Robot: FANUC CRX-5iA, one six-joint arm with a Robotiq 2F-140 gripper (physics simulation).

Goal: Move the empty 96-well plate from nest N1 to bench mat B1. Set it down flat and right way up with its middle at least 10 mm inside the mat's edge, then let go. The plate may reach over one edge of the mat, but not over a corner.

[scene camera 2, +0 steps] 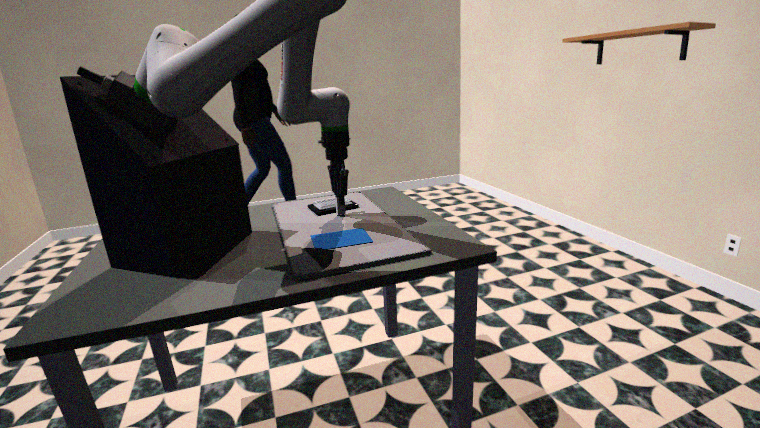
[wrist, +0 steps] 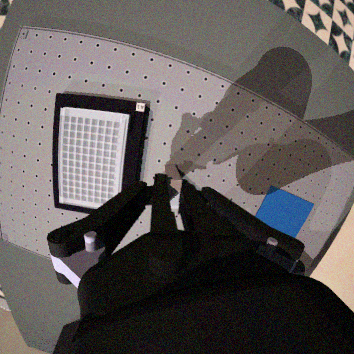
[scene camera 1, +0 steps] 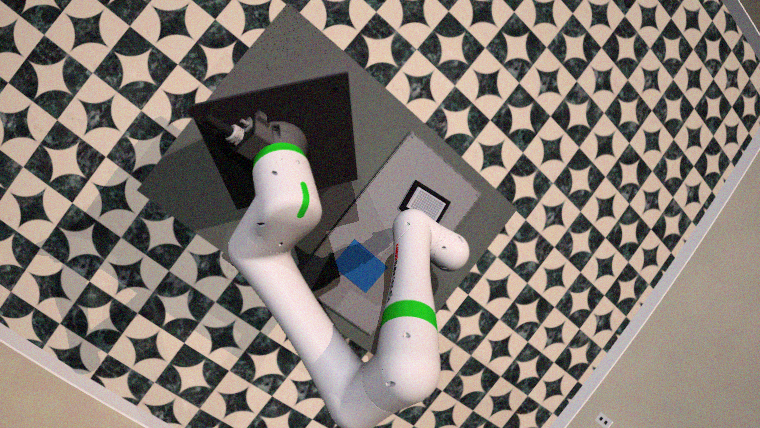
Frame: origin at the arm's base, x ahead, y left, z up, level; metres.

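Where they show: gripper, fingertip midpoint: (scene camera 2: 341,213) (wrist: 168,175); arm's base, link origin: (scene camera 2: 150,111) (scene camera 1: 276,146).
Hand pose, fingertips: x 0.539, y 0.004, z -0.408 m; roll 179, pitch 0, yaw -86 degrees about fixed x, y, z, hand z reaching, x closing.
Things, the pixels of their top centre, and the offset from my fingertips. Level surfaces: height alone.
- white 96-well plate, top centre: (wrist: 87,161) (scene camera 1: 427,205) (scene camera 2: 332,201) dx +0.006, dy +0.104, dz +0.022 m
- black nest N1, top centre: (wrist: 90,160) (scene camera 1: 426,205) (scene camera 2: 332,203) dx +0.006, dy +0.104, dz +0.010 m
- blue mat B1, surface height: dz -0.002 m
- light perforated board, surface height: dz -0.004 m
- grey table, surface height: dz -0.017 m
The white 96-well plate (scene camera 1: 427,203) (scene camera 2: 325,204) (wrist: 92,155) is in the black nest N1 (scene camera 1: 407,196) (wrist: 136,150). In the wrist view it lies toward the nest's left side, with a wider black strip on its right; I cannot tell whether it is fully seated. My gripper (scene camera 2: 340,212) (wrist: 168,175) is shut and empty, fingers pointing down. Its tips are low over the board, beside the nest on the side toward the mat. The blue mat B1 (scene camera 1: 361,265) (scene camera 2: 345,238) (wrist: 285,211) lies flat, with no plate on it. The arm hides the gripper in scene camera 1.
The nest and mat are on a light perforated board (scene camera 1: 425,154) (scene camera 2: 396,252) (wrist: 105,65) on the grey table (scene camera 1: 287,53) (scene camera 2: 441,233). The large black pedestal (scene camera 1: 329,106) (scene camera 2: 186,212) stands beside the board. A person (scene camera 2: 255,101) is behind the table. Arm shadows cross the board.
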